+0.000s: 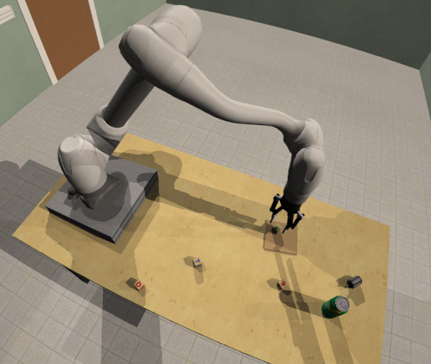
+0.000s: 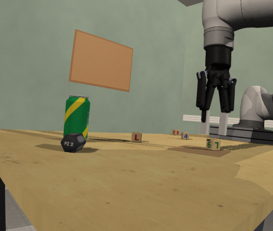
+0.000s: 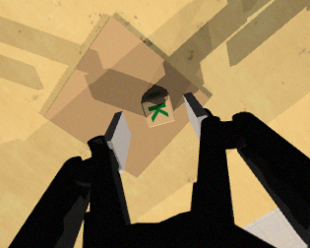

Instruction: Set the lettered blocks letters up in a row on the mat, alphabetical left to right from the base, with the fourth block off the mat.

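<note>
The brown mat lies 30 mm ahead of my hand, 10 mm to the right of it and 80 mm below it. From my hand the other things lie so: yellow can (330 mm ahead, 200 mm to the right, 20 mm below); T block (210 mm behind, 310 mm to the right, 60 mm below).
</note>
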